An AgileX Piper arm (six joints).
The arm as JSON. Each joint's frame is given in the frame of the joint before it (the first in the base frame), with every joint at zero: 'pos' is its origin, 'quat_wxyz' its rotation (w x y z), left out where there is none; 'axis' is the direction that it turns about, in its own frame. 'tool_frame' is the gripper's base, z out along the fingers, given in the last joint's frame.
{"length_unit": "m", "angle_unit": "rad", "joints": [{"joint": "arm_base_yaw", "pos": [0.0, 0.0, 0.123], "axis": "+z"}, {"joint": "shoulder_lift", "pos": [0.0, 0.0, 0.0], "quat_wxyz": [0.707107, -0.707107, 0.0, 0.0], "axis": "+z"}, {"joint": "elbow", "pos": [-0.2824, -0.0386, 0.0], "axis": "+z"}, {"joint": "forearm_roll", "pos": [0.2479, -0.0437, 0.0], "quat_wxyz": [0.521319, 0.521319, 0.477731, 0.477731], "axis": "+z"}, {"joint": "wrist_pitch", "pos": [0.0, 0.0, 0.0], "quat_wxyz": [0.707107, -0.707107, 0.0, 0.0], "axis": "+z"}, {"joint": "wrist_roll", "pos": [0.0, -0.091, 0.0], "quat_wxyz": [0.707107, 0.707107, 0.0, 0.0], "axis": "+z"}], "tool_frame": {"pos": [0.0, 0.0, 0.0]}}
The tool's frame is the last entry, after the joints.
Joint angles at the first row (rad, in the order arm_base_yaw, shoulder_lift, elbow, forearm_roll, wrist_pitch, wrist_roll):
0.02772, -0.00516, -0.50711, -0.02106, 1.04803, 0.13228
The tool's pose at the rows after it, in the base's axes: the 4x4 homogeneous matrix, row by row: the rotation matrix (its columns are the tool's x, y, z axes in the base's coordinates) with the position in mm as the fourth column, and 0 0 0 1 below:
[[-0.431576, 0.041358, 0.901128, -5.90], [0.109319, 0.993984, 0.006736, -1.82], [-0.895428, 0.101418, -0.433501, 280.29], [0, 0, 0, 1]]
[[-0.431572, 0.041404, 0.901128, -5.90], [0.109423, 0.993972, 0.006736, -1.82], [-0.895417, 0.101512, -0.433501, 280.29], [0, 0, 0, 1]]
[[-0.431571, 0.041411, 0.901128, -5.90], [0.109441, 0.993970, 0.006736, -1.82], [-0.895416, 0.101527, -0.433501, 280.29], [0, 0, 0, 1]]
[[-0.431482, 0.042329, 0.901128, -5.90], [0.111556, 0.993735, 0.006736, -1.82], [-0.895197, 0.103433, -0.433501, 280.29], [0, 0, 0, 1]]
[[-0.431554, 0.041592, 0.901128, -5.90], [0.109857, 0.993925, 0.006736, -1.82], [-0.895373, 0.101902, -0.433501, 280.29], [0, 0, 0, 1]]
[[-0.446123, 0.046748, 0.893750, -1.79], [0.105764, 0.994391, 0.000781, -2.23], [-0.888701, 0.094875, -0.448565, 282.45], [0, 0, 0, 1]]
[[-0.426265, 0.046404, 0.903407, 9.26], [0.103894, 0.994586, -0.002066, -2.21], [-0.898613, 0.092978, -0.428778, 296.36], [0, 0, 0, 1]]
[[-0.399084, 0.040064, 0.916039, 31.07], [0.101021, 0.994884, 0.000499, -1.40], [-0.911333, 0.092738, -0.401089, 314.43], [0, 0, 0, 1]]
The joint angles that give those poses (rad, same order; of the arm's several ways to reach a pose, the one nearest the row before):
0.02767, -0.00517, -0.50709, -0.02101, 1.04802, 0.13203
0.02767, -0.00517, -0.50709, -0.02101, 1.04802, 0.13213
0.02767, -0.00517, -0.50709, -0.02101, 1.04802, 0.13215
0.02767, -0.00517, -0.50709, -0.02101, 1.04802, 0.13428
0.02767, -0.00517, -0.50709, -0.02101, 1.04802, 0.13257
0.02768, 0.02333, -0.51265, -0.02774, 1.04199, 0.13238
0.02771, 0.09600, -0.54458, -0.03265, 0.97934, 0.13417
0.02764, 0.21415, -0.58326, -0.03249, 0.86942, 0.13325

